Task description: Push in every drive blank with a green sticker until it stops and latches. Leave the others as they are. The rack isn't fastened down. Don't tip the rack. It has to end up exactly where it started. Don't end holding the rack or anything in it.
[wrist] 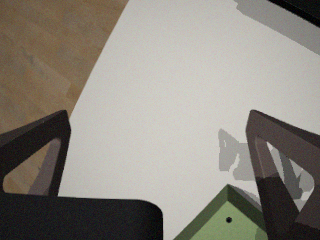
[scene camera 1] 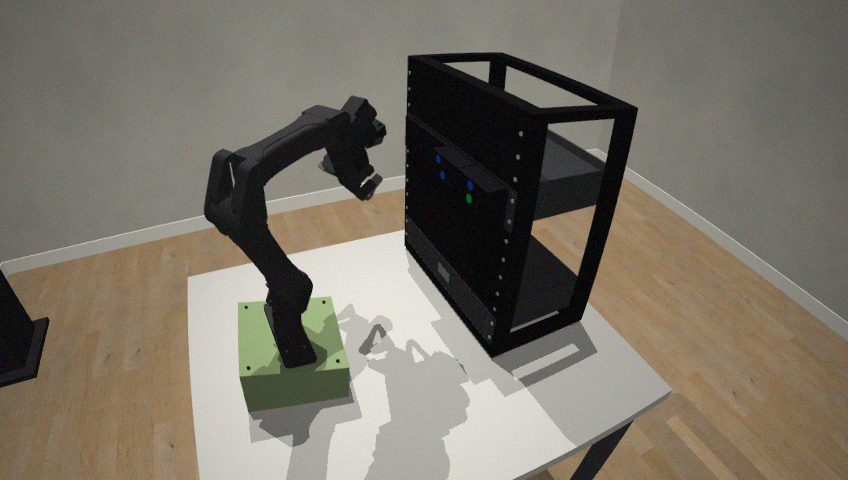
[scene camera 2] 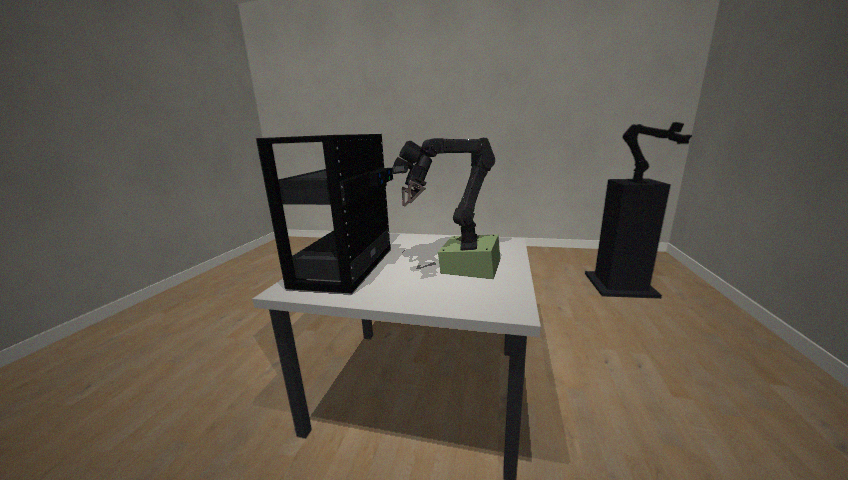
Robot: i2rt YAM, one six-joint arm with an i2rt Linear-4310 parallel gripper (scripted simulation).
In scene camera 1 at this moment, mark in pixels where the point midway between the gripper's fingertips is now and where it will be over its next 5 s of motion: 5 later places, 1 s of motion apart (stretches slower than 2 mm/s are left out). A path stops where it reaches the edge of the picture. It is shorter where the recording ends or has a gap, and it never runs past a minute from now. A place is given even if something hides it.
My gripper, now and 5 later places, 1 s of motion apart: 354, 186; 366, 191; 379, 195; 387, 198; 386, 195; 386, 191
